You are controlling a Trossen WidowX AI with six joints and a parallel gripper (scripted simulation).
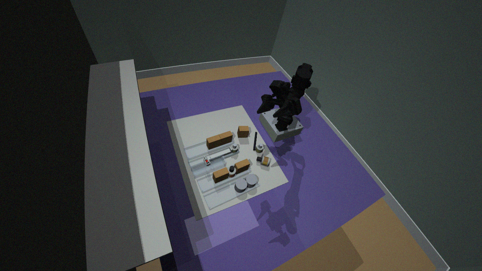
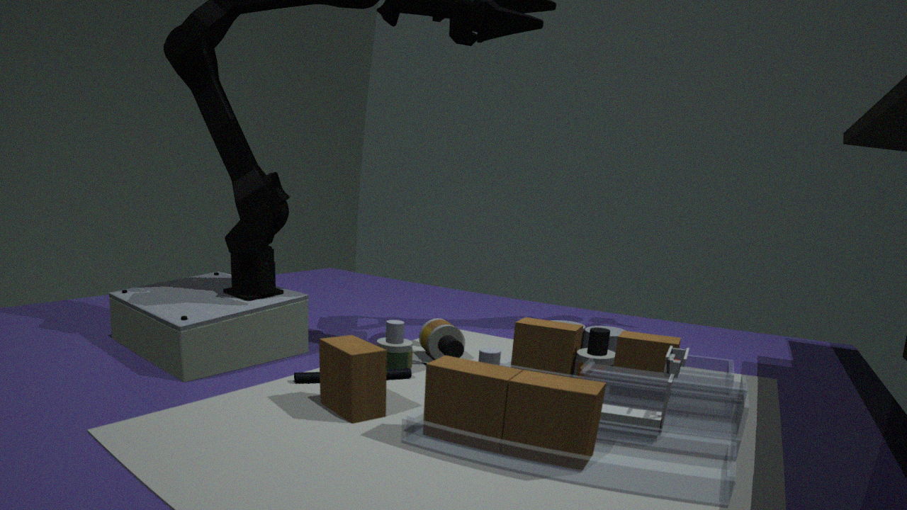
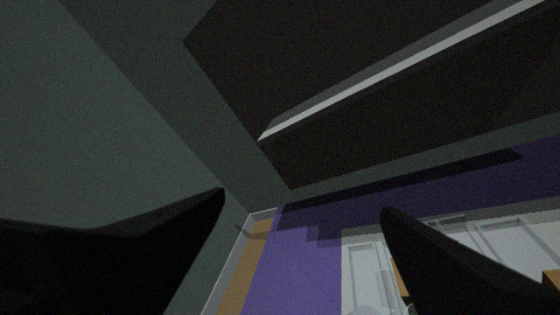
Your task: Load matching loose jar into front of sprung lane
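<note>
Now: the black rod 45 cm below my gripper tip, 16 cm to the right of it and 14 cm behind it. From my gripper tip the other things lie so: red mark (38 cm below, 20 cm ahead, 7 cm to the right); pusher plate (40 cm below, 12 cm ahead, 9 cm to the right); brown box (42 cm below, 23 cm to the right, 8 cm behind).
</note>
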